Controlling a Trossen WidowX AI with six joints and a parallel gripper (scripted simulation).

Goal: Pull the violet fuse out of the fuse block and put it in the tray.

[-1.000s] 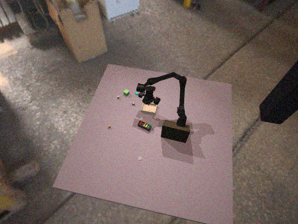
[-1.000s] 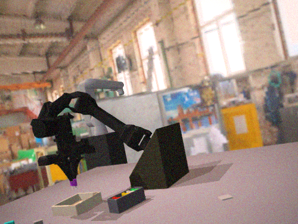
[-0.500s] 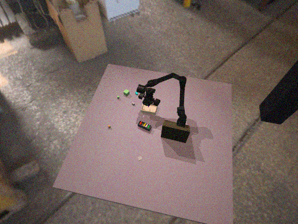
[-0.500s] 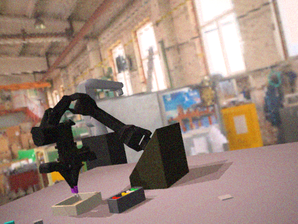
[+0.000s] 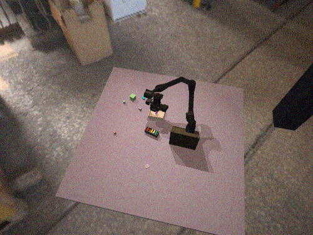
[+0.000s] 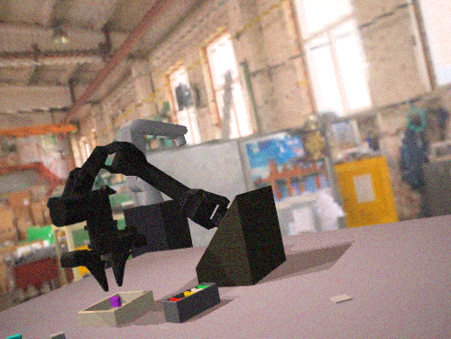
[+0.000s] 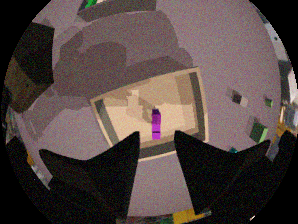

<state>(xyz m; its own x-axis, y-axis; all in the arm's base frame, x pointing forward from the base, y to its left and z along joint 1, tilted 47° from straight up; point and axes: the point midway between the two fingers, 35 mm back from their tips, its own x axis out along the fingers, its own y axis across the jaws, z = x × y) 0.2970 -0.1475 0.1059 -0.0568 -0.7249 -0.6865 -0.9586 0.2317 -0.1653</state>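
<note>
Now: the violet fuse 3 cm below my gripper tip. Round my gripper tip: beige tray (5 cm below); then grey bit (15 cm ahead, 2 cm to the right, 5 cm below); then teal bit (15 cm ahead, 14 cm to the right, 5 cm below).
</note>
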